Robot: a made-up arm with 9 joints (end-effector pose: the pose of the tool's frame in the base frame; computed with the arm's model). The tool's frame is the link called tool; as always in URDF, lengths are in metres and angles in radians. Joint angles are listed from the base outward.
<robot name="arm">
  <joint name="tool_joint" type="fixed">
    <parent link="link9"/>
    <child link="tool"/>
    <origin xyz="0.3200 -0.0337 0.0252"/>
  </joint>
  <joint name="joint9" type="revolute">
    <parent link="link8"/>
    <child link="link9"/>
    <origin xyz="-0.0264 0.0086 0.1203"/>
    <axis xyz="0 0 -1"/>
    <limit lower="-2.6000" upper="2.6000" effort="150" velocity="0.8"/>
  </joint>
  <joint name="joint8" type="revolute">
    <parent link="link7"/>
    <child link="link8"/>
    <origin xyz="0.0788 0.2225 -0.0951"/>
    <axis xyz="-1 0 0"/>
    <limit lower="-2.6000" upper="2.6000" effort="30" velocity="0.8"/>
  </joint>
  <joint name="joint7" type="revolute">
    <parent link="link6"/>
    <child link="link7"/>
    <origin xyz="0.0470 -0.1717 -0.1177"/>
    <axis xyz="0 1 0"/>
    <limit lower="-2.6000" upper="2.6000" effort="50" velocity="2.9"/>
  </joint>
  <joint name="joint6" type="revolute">
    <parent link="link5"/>
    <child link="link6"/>
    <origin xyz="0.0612 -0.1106 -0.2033"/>
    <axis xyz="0 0 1"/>
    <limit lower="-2.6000" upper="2.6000" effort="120" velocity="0.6"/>
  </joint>
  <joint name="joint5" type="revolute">
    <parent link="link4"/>
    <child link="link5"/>
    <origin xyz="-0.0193 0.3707 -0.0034"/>
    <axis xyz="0 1 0"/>
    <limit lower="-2.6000" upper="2.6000" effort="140" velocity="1.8"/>
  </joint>
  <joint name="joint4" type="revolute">
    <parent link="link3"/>
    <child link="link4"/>
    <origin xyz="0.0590 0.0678 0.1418"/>
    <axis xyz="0 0 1"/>
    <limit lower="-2.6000" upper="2.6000" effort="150" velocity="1.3"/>
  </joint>
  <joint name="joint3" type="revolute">
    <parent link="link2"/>
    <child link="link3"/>
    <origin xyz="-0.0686 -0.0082 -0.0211"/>
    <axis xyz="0 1 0"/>
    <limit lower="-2.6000" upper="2.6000" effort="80" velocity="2.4"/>
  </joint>
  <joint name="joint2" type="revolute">
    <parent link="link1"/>
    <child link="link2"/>
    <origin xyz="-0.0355 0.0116 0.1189"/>
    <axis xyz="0 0 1"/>
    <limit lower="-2.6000" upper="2.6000" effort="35" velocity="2.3"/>
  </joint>
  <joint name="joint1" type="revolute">
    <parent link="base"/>
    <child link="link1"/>
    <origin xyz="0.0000 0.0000 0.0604"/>
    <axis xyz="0 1 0"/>
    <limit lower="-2.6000" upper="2.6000" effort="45" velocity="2.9"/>
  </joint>
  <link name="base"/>
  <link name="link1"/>
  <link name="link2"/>
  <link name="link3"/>
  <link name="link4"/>
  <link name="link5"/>
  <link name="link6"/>
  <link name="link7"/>
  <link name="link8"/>
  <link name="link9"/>
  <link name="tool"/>
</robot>
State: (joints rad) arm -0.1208 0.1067 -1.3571 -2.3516 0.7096 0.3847 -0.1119 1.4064 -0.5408
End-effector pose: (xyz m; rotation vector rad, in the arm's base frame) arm 0.4381 -0.2593 0.6472 0.6109 -0.1263 -0.4588
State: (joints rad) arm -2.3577 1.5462 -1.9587 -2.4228 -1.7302 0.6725 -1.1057 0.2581 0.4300
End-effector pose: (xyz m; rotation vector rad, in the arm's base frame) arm -0.2208 -0.4730 -0.0658 -1.7024 1.4464 0.7136
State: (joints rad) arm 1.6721 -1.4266 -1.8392 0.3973 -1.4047 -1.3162 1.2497 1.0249 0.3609
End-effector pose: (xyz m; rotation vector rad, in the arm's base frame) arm 0.5943 0.5367 -0.2382 -1.1526 -0.1886 -0.0493
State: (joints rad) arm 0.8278 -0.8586 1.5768 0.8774 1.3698 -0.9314 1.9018 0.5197 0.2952
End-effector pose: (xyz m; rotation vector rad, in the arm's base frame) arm 0.2516 -0.0633 0.7694 -0.0978 -1.1158 -0.9331
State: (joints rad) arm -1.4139 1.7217 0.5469 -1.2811 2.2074 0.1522 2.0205 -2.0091 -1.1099
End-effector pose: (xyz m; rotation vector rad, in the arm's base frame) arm -0.5289 0.0162 -0.5133 0.8341 0.4219 -2.0167
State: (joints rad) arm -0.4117 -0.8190 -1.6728 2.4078 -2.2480 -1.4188 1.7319 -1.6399 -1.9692
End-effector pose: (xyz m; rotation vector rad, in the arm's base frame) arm -0.1021 0.4460 -0.0271 1.8624 0.1045 1.8896
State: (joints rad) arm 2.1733 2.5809 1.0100 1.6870 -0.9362 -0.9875 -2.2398 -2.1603 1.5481
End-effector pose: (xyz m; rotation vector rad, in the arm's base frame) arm 0.4787 -0.0651 0.2463 -0.7656 -0.7081 0.2265
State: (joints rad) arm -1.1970 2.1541 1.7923 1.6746 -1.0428 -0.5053 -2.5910 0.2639 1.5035
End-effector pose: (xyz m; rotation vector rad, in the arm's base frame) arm -0.2603 -0.3354 -0.0622 1.2712 -0.6824 -0.3899
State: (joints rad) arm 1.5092 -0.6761 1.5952 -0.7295 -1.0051 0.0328 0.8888 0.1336 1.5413
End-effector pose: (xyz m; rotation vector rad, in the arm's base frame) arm -0.2322 -0.1501 0.1075 2.4250 -1.1924 0.3069
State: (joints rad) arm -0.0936 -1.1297 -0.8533 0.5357 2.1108 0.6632 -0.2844 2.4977 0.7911
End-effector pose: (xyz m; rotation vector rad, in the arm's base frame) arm 0.1692 0.7865 -0.1355 -1.8253 -0.0041 0.2363
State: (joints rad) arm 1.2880 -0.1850 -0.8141 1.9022 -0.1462 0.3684 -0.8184 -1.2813 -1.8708
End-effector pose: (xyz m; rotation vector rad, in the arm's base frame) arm -0.0527 -0.0420 0.2312 -1.7516 0.9166 -0.9878
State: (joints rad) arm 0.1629 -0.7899 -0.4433 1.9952 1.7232 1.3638 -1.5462 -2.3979 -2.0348
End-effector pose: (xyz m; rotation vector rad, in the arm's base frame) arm -0.3426 -0.3124 0.0994 2.4126 -1.2038 -0.4725
